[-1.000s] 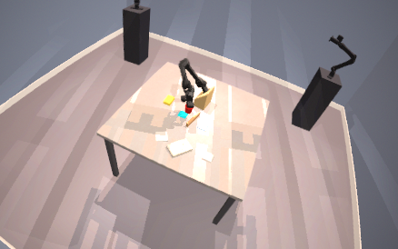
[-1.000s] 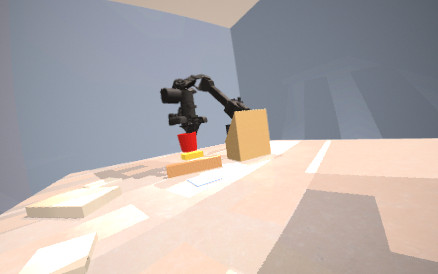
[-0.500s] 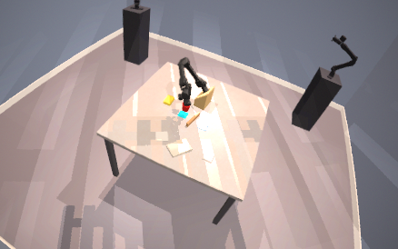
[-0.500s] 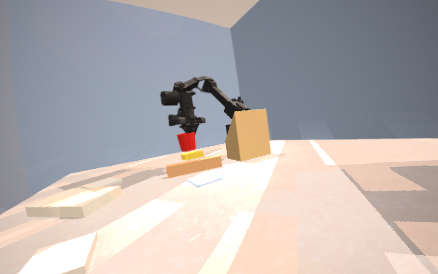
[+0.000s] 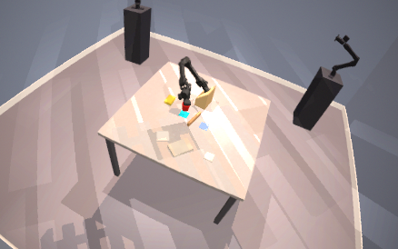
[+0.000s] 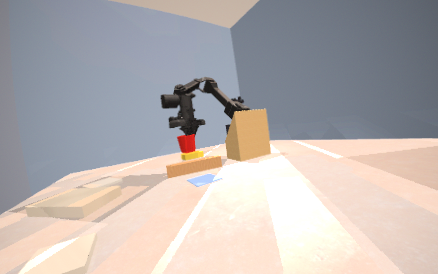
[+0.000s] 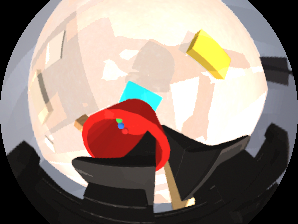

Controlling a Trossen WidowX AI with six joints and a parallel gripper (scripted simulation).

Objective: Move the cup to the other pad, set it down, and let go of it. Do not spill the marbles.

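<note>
The cyan pad is 30 mm ahead of my gripper tip, 10 mm to the left of it and 110 mm below it. Also, from my gripper tip: red cup 30 mm ahead, 10 mm to the left; then thin wooden bar 50 mm ahead, 120 mm to the left, 90 mm below.
</note>
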